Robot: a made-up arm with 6 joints.
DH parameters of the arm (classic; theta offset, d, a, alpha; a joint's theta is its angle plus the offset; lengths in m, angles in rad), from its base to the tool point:
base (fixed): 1.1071 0 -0.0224 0
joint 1: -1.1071 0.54 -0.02 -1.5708
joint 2: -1.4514 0 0.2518 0
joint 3: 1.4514 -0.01 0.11 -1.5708
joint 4: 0 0.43 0 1.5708
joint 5: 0 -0.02 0.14 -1.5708
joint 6: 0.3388 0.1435 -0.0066 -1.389
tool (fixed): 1.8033 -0.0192 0 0
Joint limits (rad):
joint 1: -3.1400..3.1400
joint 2: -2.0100..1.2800
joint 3: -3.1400..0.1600
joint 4: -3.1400..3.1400
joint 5: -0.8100..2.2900
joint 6: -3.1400..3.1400
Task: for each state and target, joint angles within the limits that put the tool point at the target. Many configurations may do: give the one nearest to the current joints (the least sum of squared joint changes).
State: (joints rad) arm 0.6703 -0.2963 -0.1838 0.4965 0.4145 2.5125
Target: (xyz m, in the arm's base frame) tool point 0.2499 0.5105 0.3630
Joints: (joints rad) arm 1.2351 0.3147 -0.9166 0.3120 0.3899 2.4374
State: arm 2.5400 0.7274 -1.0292 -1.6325 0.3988 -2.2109
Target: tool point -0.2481 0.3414 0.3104
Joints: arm 2.0066 0.1003 -0.5794 -1.7240 0.3404 -2.1456
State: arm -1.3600 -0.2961 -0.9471 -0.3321 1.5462 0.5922
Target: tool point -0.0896 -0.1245 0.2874
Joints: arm -1.5565 -0.0564 -0.2810 -0.3678 1.9889 0.5751
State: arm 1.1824 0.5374 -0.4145 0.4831 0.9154 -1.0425
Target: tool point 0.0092 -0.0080 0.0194
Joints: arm 1.1853 1.1732 -0.6842 0.4902 0.7745 -0.9869
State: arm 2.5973 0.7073 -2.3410 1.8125 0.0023 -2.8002
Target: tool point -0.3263 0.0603 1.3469
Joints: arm 2.9802 0.2347 -2.8482 1.8058 0.6230 -2.9238
